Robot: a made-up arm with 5 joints.
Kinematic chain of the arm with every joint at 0, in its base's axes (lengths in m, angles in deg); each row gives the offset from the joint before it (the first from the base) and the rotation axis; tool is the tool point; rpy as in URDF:
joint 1: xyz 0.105 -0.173 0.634 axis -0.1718 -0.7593 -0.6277
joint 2: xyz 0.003 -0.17 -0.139 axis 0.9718 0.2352 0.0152
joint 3: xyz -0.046 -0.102 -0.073 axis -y
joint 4: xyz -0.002 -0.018 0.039 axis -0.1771 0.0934 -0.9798
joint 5: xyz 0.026 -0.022 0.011 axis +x
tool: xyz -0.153 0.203 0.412 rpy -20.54 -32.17 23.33
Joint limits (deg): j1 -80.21..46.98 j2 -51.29..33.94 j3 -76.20..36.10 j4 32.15..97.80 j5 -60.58..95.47
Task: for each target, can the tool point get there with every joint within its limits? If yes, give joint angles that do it. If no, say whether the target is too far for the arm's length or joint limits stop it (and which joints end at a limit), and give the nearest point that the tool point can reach.
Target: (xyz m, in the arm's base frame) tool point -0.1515 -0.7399 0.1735
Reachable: no: joint limits stop it (at a limit: joint 1, joint 3, joint 4, joint 5) | nearest point -0.1340 -0.5504 0.0624 | short by 0.220 m
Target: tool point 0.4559 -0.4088 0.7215
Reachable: yes | joints -52.73 16.88 -40.85 80.22 75.15
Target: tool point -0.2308 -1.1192 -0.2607
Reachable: no: too far | nearest point -0.0589 -0.5691 0.0424 | short by 0.651 m
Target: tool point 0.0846 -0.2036 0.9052
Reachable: yes | joints 17.39 -12.52 -18.42 88.53 44.12
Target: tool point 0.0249 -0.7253 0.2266
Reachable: no: joint limits stop it (at a limit: joint 1, joint 3, joint 4, joint 5) | nearest point 0.1380 -0.8109 0.2764 | short by 0.150 m
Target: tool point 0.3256 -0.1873 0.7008
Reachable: yes | joints 16.12 10.97 2.21 56.93 -35.35
